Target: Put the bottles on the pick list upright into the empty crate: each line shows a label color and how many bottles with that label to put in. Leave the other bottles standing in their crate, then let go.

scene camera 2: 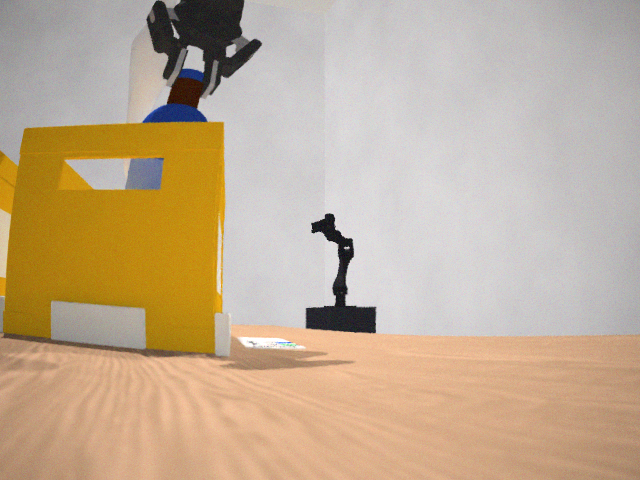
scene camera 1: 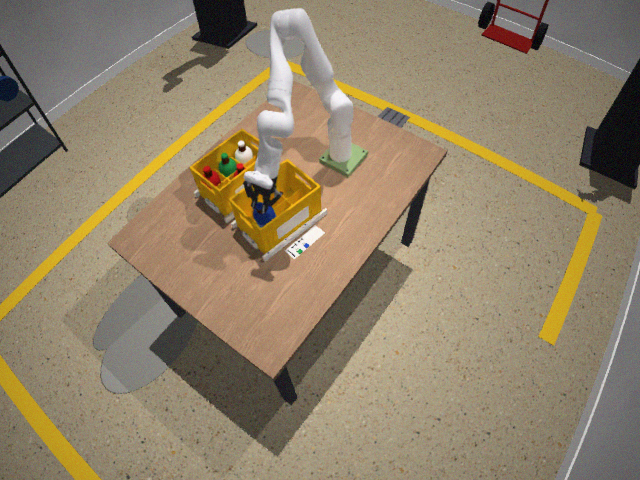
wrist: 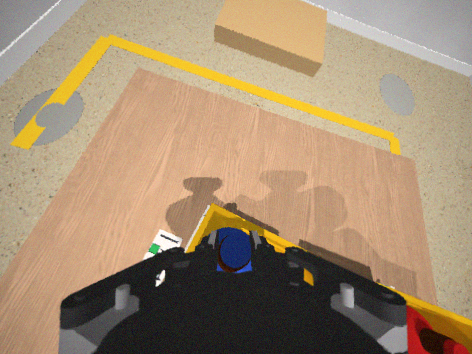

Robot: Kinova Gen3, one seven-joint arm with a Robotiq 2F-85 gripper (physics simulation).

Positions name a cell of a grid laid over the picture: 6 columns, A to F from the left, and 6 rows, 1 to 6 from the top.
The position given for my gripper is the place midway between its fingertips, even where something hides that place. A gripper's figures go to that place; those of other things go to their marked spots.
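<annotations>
My gripper (wrist: C5) is 0.17 m from the lens; a blue bottle (wrist: C5), 0.15 m from the lens.
</annotations>
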